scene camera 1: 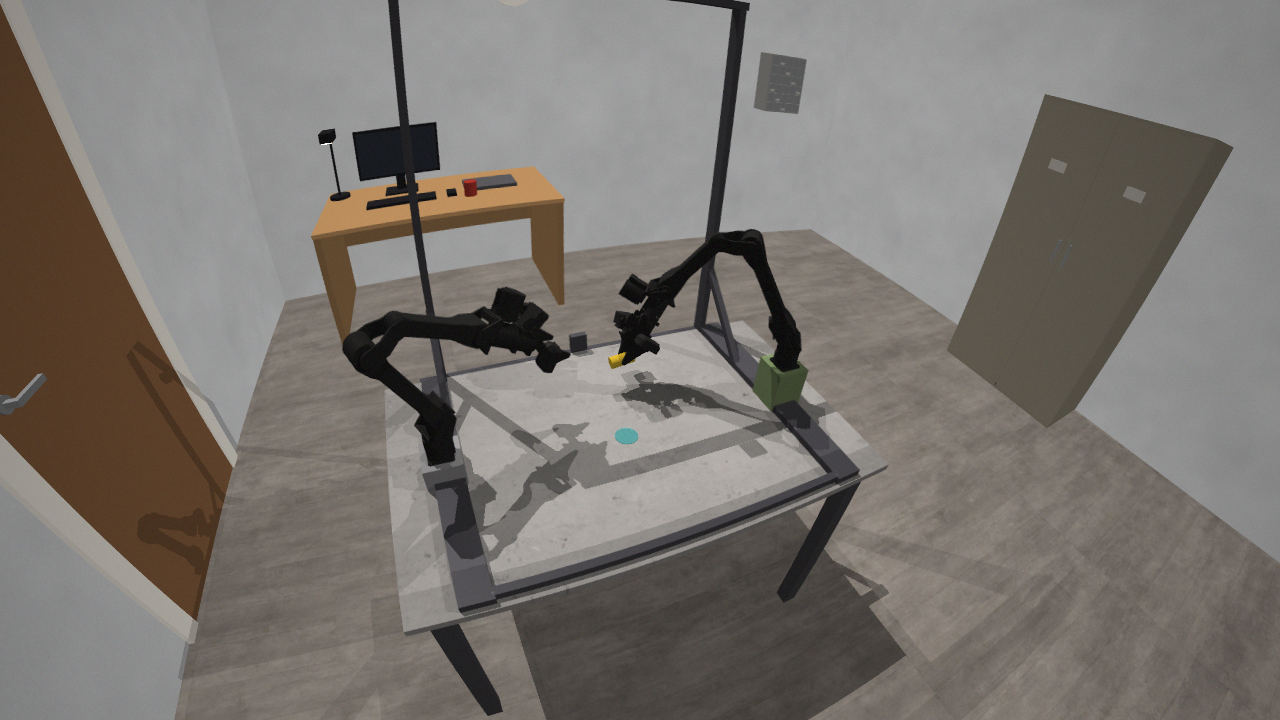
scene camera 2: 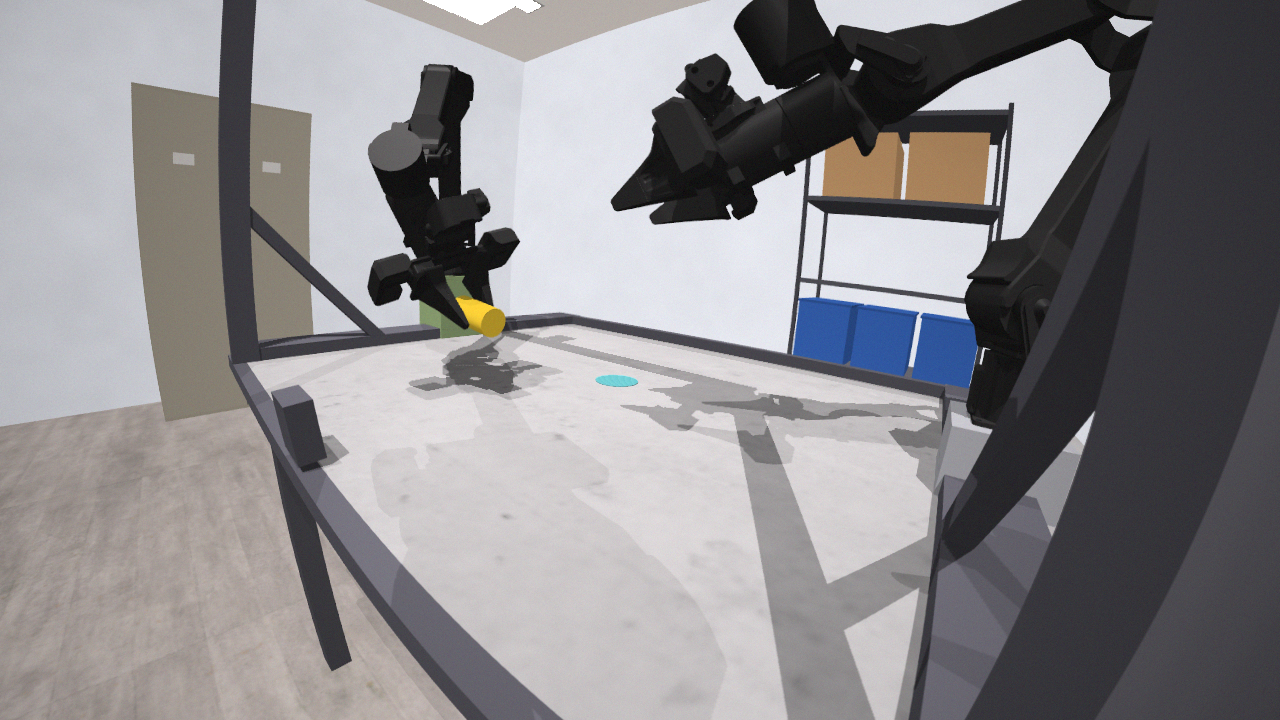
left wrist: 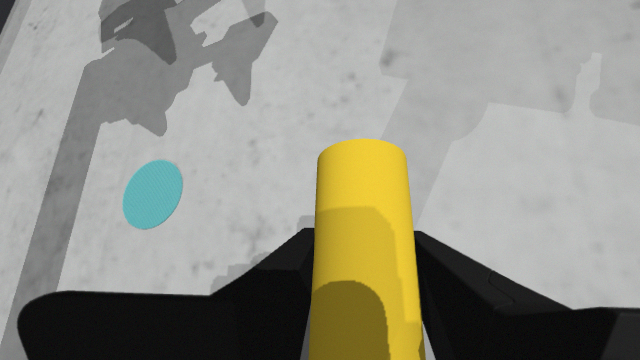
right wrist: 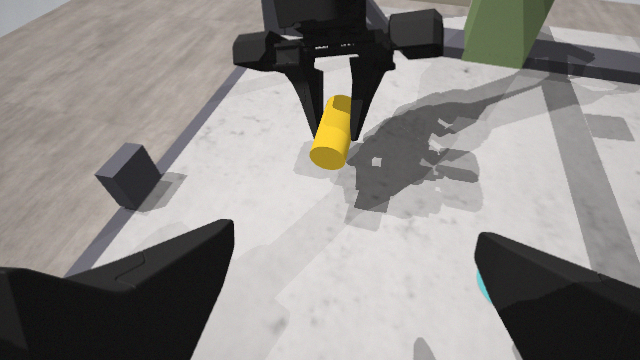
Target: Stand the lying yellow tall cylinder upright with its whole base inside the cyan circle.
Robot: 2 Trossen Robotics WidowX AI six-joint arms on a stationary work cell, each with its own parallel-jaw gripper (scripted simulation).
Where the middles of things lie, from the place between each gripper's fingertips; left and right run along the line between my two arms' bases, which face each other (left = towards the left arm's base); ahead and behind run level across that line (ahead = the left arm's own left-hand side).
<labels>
Now: left hand 200 mm short of the cyan circle (left wrist: 152, 194), 70 mm to the left of it and 120 mm above it. From my left hand the other things lie so: yellow cylinder (scene camera 2: 483, 318): 10 mm ahead, 20 mm to the right, 20 mm below.
My right hand is 6 cm past the yellow cylinder, 21 cm to the right of it and 13 cm above it. Also, from my right hand: cyan circle 13 cm ahead, 16 cm to the left, 23 cm below.
</labels>
